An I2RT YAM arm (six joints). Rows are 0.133 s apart.
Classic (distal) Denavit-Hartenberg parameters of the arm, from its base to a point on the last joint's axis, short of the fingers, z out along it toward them. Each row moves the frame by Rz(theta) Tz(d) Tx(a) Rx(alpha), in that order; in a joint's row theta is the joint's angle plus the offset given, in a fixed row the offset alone. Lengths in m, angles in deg.
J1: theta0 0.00, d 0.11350, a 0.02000, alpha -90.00
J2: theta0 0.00, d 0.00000, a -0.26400, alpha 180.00
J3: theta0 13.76, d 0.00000, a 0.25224, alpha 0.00
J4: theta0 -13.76, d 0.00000, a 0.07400, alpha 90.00
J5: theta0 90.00, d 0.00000, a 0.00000, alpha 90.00
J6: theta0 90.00, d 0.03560, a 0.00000, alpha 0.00
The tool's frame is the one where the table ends.
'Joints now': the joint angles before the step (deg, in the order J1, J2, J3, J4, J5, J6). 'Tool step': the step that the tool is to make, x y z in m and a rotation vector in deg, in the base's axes. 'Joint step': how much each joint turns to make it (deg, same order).
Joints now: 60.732 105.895 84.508 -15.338 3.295 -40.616
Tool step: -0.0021 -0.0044 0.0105 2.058 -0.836 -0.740
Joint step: -0.007 -1.771 -0.623 1.016 0.434 0.654
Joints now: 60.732 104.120 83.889 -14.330 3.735 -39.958
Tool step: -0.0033 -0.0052 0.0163 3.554 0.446 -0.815
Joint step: 0.006 -2.215 -0.020 0.552 -0.477 2.233
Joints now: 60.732 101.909 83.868 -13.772 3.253 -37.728
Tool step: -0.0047 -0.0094 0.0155 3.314 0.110 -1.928
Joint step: -0.001 -2.994 -1.043 0.730 0.791 2.461
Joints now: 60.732 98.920 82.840 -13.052 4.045 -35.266
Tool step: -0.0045 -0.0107 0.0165 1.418 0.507 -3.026
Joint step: 0.000 -2.699 0.372 -2.300 2.107 2.460
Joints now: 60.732 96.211 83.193 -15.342 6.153 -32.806
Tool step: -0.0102 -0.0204 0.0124 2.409 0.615 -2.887
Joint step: 0.002 -5.155 -3.250 -0.457 1.764 2.880
